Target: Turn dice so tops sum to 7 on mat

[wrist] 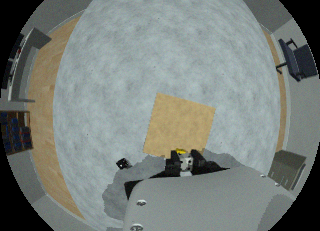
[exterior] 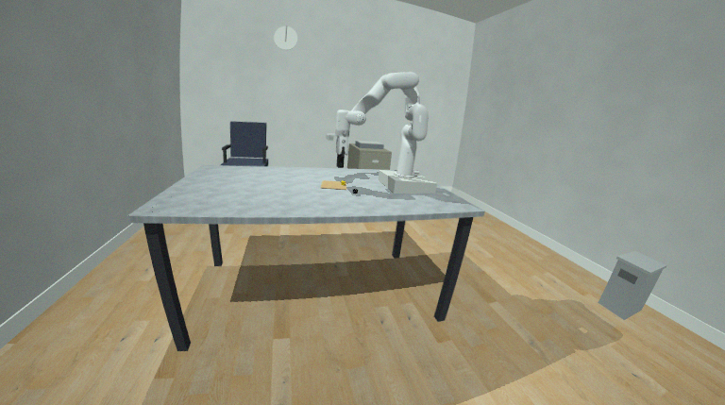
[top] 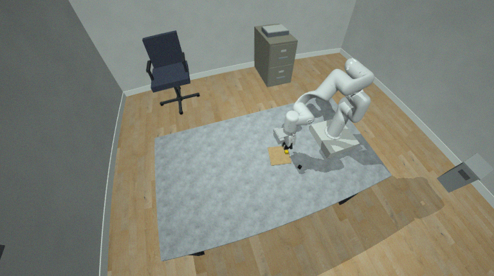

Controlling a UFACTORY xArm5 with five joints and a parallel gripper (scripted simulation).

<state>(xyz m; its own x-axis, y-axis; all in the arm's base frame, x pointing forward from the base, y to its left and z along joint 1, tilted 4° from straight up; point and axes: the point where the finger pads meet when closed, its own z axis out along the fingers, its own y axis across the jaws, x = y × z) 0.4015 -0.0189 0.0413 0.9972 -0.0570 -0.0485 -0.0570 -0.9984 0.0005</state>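
My gripper is now 20 mm short of the tan mat, 10 mm to the left of it and 130 mm above it. From my hand the other things lie so: white die 10 mm below; then black die 50 mm behind, 130 mm to the left, 120 mm below; then yellow die 30 mm behind, 10 mm to the right, 110 mm below.
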